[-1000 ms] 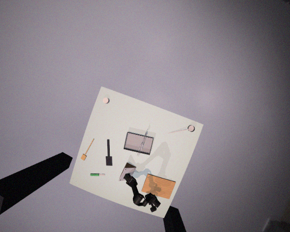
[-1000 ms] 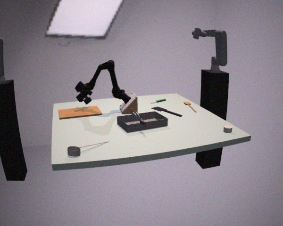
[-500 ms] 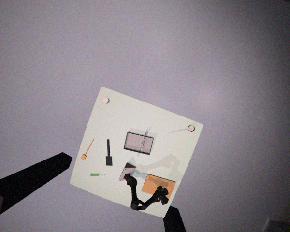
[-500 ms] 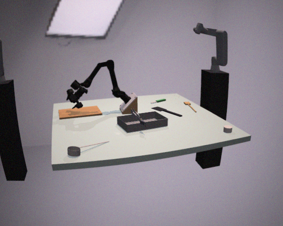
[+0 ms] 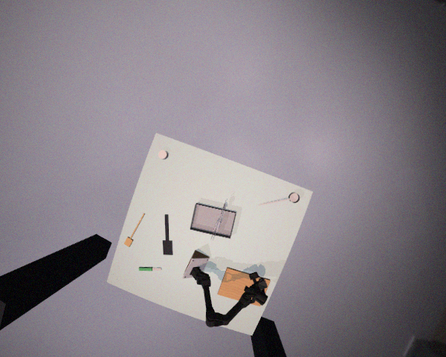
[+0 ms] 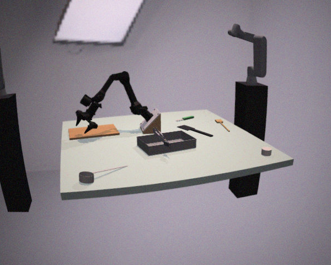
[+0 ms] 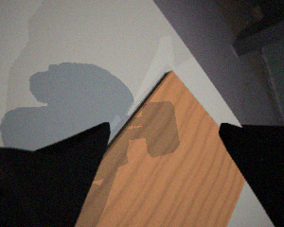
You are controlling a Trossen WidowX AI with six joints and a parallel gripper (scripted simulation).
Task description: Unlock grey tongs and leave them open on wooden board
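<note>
Right now my gripper tip is 270 mm short of the roasting tin, 530 mm to the right of it and 30 mm above it. Round my gripper tip: black spatula 10 mm behind, 790 mm to the left, 60 mm below; wooden board 120 mm behind, 80 mm to the left, 50 mm below; green-handled tool 310 mm behind, 800 mm to the left, 50 mm below.
</note>
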